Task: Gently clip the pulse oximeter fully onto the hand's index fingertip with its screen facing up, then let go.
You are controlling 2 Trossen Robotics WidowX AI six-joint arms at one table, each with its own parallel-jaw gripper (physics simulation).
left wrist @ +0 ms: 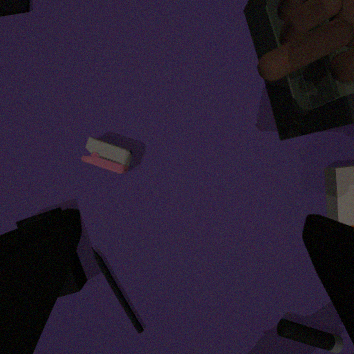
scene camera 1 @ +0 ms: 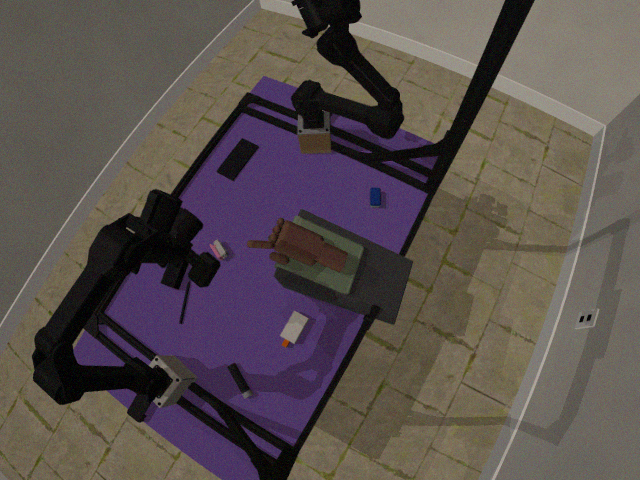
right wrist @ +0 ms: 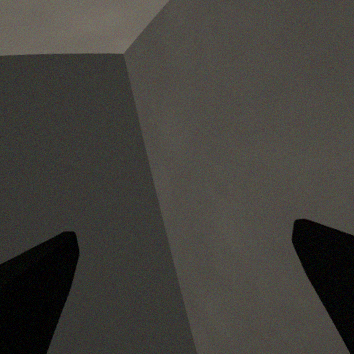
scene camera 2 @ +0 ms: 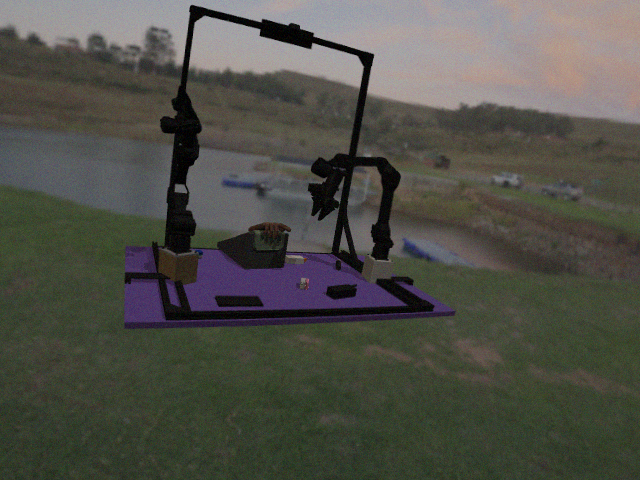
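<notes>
The pulse oximeter, white with a pink half, lies on the table, apparently on its side with both halves showing from above. The brown hand rests palm-down or tilted on a green pad; which cannot be told. Its index finger sticks out toward the oximeter's side, with a bare fingertip. My left gripper is open and empty, pointing down high above the table; the oximeter shows ahead of its left finger in the wrist view. My right gripper is open and empty, facing the walls.
A dark wedge stand carries the pad. A black box, a pen, a black cylinder, a white box, a blue block and a black slab lie around.
</notes>
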